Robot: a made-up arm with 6 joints. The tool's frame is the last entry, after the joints. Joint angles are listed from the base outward.
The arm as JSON. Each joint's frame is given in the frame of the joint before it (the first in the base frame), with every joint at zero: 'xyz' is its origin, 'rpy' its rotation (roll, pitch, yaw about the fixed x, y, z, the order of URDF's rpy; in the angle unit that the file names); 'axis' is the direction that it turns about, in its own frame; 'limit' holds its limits. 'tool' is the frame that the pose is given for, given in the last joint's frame.
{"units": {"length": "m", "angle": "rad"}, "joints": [
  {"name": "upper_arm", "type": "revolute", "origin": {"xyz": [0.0, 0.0, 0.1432], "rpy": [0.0, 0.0, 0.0]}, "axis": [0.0, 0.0, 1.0], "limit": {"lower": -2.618, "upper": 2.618}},
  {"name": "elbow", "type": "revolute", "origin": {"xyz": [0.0, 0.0, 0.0], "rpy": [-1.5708, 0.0, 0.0]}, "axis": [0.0, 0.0, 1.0], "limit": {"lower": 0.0, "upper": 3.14}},
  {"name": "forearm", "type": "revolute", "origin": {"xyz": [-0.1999, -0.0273, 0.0], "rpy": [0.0, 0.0, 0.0]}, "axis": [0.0, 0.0, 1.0], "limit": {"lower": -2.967, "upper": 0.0}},
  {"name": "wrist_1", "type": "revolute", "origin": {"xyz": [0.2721, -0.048, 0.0], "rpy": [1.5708, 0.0, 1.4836]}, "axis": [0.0, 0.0, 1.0], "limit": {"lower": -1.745, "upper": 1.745}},
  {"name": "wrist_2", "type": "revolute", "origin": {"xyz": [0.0, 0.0, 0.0], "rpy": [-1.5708, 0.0, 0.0]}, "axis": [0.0, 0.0, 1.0], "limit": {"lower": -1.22, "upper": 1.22}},
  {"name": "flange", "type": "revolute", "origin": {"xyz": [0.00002, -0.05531, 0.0], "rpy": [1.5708, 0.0, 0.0]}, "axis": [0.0, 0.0, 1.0], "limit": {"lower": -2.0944, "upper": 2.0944}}
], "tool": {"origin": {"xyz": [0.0, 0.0, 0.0], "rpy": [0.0, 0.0, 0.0]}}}
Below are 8 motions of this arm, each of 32 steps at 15 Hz.
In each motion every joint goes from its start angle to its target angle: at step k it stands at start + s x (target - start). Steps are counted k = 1, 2, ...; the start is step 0. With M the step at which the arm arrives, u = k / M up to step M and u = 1 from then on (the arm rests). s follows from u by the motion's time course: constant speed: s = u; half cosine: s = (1 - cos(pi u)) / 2; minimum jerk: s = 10 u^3 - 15 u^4 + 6 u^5.
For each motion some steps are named. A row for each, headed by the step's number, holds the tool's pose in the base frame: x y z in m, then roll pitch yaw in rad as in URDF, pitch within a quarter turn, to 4 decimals.
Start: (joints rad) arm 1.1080 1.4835 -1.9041 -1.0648 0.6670 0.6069
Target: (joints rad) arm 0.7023 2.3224 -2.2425 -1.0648 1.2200 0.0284
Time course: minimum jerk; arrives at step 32
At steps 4, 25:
4: 0.1574 0.2435 0.5036 -1.2025 1.2668 -0.6994
25: 0.3604 0.2638 0.2924 -2.0372 0.2907 -2.0927

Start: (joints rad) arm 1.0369 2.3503 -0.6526 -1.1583 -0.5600 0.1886
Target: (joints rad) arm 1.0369 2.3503 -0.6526 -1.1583 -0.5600 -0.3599
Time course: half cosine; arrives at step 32
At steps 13, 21, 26, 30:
13: 0.0700 0.1712 -0.0571 3.1027 0.5439 -0.9616
21: 0.0700 0.1712 -0.0571 -3.0543 0.5388 -0.7178
26: 0.0700 0.1712 -0.0571 -2.9964 0.5274 -0.6039
30: 0.0700 0.1712 -0.0571 -2.9730 0.5210 -0.5572

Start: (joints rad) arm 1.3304 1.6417 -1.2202 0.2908 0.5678 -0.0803
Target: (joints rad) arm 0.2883 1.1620 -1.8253 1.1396 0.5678 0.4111
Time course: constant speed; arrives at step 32
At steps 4, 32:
4: 0.1140 0.3251 0.2760 2.6299 0.7250 -2.3662
32: 0.1582 0.0751 0.5655 1.1247 0.3120 2.2788

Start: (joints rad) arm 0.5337 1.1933 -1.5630 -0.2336 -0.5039 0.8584
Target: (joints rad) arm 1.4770 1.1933 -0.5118 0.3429 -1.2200 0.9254
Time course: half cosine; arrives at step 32
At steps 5, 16, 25, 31, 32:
5: 0.1874 0.1322 0.5114 0.3771 0.5375 1.4197
16: 0.1449 0.2240 0.3836 0.6835 0.4088 2.0630
25: 0.0634 0.2424 0.2670 0.9161 0.2801 2.4199
31: 0.0400 0.2340 0.2355 0.9765 0.2583 2.4915
32: 0.0395 0.2337 0.2348 0.9778 0.2579 2.4929

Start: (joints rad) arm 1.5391 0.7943 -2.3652 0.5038 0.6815 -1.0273
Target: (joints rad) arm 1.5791 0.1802 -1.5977 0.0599 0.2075 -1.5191
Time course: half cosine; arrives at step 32
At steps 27, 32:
27: 0.0000 -0.1818 0.5419 -0.2910 0.0281 0.1692
32: 0.0008 -0.1827 0.5354 -0.2729 0.0179 0.1179

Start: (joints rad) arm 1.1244 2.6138 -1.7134 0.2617 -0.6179 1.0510
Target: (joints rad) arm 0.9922 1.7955 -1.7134 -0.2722 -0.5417 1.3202
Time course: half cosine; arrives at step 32
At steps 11, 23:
11: 0.2172 0.4077 0.1236 1.5735 0.3490 2.5934
23: 0.2194 0.3640 0.3252 1.1217 0.4458 2.4820

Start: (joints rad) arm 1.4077 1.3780 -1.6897 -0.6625 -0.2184 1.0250
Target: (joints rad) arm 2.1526 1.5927 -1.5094 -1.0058 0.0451 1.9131
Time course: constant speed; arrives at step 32
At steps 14, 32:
14: -0.0564 0.3181 0.4462 1.0630 0.9268 2.9639
32: -0.1972 0.3037 0.3665 1.5965 0.6637 -2.5821

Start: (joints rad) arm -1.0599 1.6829 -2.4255 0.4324 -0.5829 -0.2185
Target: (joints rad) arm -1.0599 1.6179 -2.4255 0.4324 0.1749 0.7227
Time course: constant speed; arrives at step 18
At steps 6, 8, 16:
6: 0.1062 -0.2049 0.6128 0.3253 0.2986 -0.5326
8: 0.1081 -0.2045 0.6129 0.3751 0.3351 -0.4005
16: 0.1150 -0.2009 0.6099 0.6838 0.3781 0.1403

